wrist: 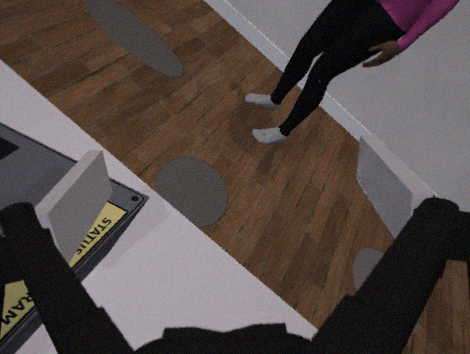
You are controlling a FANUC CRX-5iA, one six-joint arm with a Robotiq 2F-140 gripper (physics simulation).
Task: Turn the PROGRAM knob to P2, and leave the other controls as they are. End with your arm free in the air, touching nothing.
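Places are measured from the arm's base along level axes (x ahead, y left, z up), in metres.
Where they show: gripper, fingertip midpoint: (231,165).
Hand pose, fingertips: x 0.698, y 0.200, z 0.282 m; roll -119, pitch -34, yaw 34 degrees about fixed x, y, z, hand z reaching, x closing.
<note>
Each offset is from my fingertips to the top centre of the thing. "*": to the spot under its first point. Level surfaces: height alone.
A dark grey control panel (30,170) shows in part at the left edge of the wrist view. A yellow label reading STATUS {* 0.186 m down, 0.047 m back, 0.008 m left} (97,231) lies near its corner. Part of another yellow label, with the letters RAM {* 0.186 m down, 0.043 m back, 0.079 m right} (19,307), shows at the lower left, partly behind the gripper's left finger. The PROGRAM knob and its pointer do not show in this view. My gripper (231,165) is open wide, with nothing between its fingers. Its left fingertip overlaps the panel's corner in the view; whether it touches the panel I cannot tell. Its right fingertip is over the floor.
The panel lies on a white table top {0.350 m down} (200,285), whose edge runs diagonally across the view. Beyond it is a wooden floor (280,200) with grey round discs (192,191) (137,40). A person (320,62) in black trousers and a pink top stands near the wall (420,115).
</note>
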